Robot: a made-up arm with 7 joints.
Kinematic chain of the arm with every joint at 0, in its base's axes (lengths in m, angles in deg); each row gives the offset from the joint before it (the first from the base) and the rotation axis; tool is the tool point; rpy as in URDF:
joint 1: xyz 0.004 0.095 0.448 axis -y
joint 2: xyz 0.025 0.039 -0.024 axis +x
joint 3: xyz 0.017 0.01 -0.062 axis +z
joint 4: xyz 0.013 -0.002 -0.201 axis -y
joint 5: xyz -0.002 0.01 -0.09 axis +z
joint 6: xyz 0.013 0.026 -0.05 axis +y
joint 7: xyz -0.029 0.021 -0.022 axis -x
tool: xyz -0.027 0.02 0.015 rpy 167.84 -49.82 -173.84
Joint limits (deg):
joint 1: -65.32..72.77
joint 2: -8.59..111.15
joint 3: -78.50..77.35
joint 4: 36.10..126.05
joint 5: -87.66..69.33
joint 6: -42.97..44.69
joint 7: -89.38..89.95
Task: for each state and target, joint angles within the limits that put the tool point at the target. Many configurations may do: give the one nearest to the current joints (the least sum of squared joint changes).
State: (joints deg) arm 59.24 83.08 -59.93 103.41 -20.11 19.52 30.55
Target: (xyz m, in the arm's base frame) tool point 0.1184 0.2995 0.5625
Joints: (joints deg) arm 59.29 96.43 -63.10 126.05 -57.24 33.48 23.13
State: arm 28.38 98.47 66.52 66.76 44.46 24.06 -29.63
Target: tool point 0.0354 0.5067 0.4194
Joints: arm 19.62 72.88 77.35 63.41 32.09 39.91 -30.21
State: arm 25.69 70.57 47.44 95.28 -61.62 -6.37 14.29
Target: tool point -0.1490 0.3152 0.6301
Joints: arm 51.79 104.16 63.43 87.19 -54.74 -9.60 17.02
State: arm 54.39 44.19 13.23 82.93 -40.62 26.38 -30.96
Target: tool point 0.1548 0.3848 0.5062
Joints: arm 54.60 49.33 17.51 96.73 -48.13 31.83 -30.05
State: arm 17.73 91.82 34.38 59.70 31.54 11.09 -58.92
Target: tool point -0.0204 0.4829 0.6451
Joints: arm 33.08 108.44 39.39 51.70 29.46 2.35 -55.90
